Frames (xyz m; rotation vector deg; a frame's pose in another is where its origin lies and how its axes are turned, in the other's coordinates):
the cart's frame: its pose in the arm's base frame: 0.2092 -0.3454 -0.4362 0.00 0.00 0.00
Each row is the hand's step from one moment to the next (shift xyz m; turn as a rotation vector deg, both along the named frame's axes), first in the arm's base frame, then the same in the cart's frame.
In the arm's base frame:
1: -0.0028 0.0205 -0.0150 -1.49 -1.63 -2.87
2: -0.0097 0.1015 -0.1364 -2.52 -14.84 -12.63
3: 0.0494 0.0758 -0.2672 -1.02 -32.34 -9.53
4: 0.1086 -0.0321 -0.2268 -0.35 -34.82 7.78
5: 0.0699 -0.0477 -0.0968 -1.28 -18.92 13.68
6: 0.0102 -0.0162 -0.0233 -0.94 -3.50 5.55
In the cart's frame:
1: -0.0028 0.0205 -0.0150 -1.49 -1.63 -2.87
2: -0.0097 0.1015 -0.1364 -2.52 -14.84 -12.63
3: 0.0494 0.0758 -0.2672 -1.02 -32.34 -9.53
4: 0.1086 -0.0321 -0.2268 -0.35 -34.82 7.78
5: 0.0699 -0.0477 -0.0968 -1.28 -18.92 13.68
6: 0.0102 -0.0162 -0.0233 -0.94 -3.50 5.55

